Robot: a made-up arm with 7 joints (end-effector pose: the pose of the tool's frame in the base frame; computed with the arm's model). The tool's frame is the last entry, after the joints.
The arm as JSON. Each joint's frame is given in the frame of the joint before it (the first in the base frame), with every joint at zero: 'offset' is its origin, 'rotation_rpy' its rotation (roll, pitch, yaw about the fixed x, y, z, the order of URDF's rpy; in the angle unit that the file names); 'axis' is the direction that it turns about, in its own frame. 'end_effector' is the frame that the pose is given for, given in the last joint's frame.
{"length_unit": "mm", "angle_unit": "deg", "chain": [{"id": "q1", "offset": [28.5, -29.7, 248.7], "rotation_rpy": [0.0, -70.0, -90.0], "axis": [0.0, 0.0, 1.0]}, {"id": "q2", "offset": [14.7, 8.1, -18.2], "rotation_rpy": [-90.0, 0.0, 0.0], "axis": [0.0, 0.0, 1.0]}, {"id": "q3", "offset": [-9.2, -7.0, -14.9], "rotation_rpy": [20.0, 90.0, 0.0], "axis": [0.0, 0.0, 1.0]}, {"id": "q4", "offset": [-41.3, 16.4, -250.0], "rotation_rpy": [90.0, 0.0, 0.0], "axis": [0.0, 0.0, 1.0]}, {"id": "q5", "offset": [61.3, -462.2, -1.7], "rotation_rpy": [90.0, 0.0, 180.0], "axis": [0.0, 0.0, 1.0]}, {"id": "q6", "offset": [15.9, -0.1, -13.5], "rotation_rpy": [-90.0, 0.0, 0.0], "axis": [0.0, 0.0, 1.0]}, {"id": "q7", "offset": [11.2, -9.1, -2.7], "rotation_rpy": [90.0, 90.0, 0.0], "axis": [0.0, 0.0, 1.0]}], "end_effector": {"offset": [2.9, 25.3, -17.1], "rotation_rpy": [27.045, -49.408, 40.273]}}
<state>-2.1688 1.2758 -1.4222 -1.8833 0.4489 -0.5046 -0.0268</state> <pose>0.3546 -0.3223 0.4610 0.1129 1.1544 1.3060</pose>
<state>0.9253 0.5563 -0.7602 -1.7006 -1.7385 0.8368 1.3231</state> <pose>0.0032 -0.2059 -0.3059 0.5441 -1.5320 -1.4444</pose>
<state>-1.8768 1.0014 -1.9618 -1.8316 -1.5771 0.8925 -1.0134</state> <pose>0.5282 -0.2462 0.0557 -1.4174 -1.1676 0.7510</pose>
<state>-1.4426 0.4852 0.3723 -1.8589 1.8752 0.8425 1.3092</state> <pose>0.2465 0.0073 0.7677 -2.1465 -1.4227 0.3954</pose>
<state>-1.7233 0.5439 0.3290 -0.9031 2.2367 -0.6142 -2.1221</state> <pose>0.5125 0.0456 0.7408 -1.3623 2.7659 -0.3918</pose>
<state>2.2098 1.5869 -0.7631 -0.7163 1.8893 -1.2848 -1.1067</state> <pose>-0.4064 0.4428 0.4614 -0.1852 0.2221 -2.1506</pose>
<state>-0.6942 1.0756 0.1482 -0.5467 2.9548 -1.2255 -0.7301</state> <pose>0.4734 0.4989 0.1872 1.8834 -1.0626 1.9921</pose>
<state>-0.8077 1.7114 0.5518 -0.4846 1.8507 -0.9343 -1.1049</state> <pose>0.1353 0.5695 0.6040 -2.4144 1.0429 -0.7215</pose>
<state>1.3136 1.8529 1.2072 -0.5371 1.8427 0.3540 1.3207</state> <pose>0.2173 0.6502 0.4799 1.2764 -2.0080 1.6687</pose>
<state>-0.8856 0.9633 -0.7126 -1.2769 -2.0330 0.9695 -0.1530</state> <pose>0.7005 -0.0209 0.1472 -1.9592 -0.6744 1.6386</pose>
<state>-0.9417 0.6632 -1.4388 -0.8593 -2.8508 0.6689 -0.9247</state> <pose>0.6268 -0.0291 -0.1659 -0.8085 -1.6505 0.2685</pose>
